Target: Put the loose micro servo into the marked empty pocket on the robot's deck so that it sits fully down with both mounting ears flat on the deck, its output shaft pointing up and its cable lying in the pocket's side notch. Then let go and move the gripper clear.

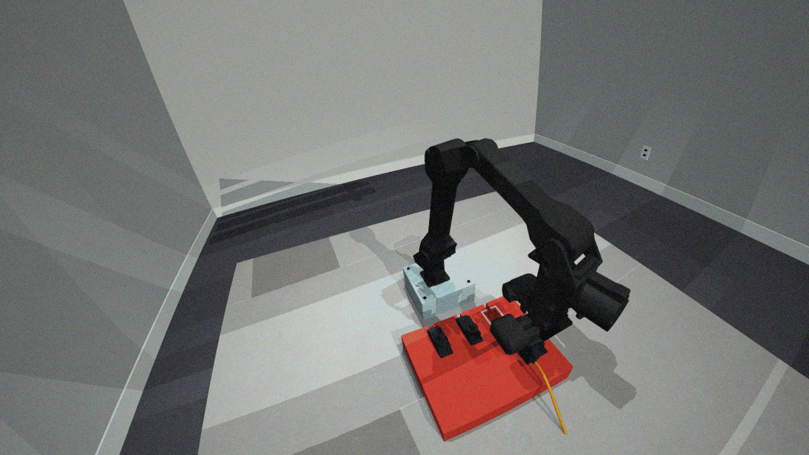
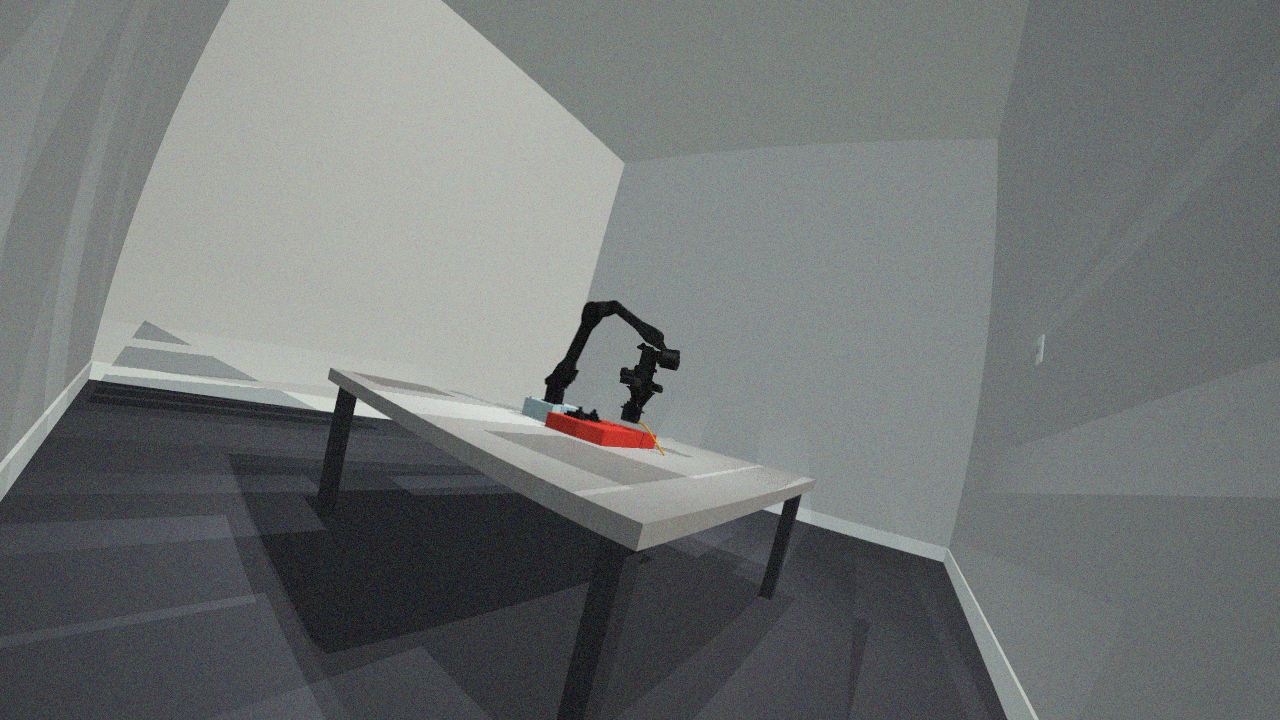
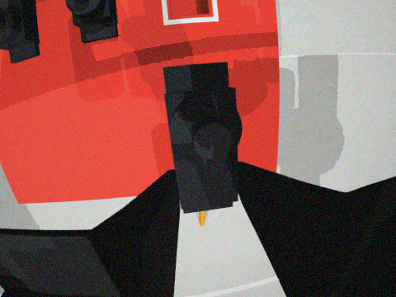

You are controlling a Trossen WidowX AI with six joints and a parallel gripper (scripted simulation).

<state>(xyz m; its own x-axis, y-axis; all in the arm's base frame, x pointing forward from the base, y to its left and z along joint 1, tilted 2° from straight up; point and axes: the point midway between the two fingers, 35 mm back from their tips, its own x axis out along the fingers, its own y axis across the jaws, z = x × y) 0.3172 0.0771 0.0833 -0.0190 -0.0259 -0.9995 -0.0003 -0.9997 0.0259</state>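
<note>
The red deck lies 20 mm behind my gripper tip, 70 mm to the right of it and 100 mm below it.
</note>
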